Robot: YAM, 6 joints.
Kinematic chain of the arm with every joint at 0, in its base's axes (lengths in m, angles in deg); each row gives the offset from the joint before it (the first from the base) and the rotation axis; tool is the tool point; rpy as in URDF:
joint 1: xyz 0 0 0.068 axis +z
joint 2: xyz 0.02 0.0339 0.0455 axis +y
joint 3: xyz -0.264 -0.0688 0 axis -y
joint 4: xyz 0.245 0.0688 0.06 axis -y
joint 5: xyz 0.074 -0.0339 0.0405 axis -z
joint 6: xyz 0.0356 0 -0.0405 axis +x
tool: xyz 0 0 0 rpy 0 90 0
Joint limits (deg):
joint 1: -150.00..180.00
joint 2: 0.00..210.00
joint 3: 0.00..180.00
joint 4: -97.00..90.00
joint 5: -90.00..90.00
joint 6: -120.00..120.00
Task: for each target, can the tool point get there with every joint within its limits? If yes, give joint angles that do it. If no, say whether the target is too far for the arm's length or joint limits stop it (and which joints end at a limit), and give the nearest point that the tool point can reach.
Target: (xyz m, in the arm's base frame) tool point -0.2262 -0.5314 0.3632
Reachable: yes | joints -113.68 155.69 155.41 49.21 -10.11 6.25
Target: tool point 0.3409 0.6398 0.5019
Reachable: no: too far | nearest point 0.2672 0.5014 0.4155 | short by 0.179 m
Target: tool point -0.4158 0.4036 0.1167
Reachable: yes | joints 137.50 150.18 120.37 -3.80 27.90 57.39
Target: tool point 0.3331 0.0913 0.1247
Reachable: yes | joints 19.68 111.62 64.87 -34.11 47.41 -1.81
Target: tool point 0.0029 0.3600 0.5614
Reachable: yes | joints -93.79 31.42 142.06 -14.16 35.96 88.45
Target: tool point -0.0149 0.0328 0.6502
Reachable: yes | joints 51.99 58.84 116.90 -5.56 -63.94 20.24
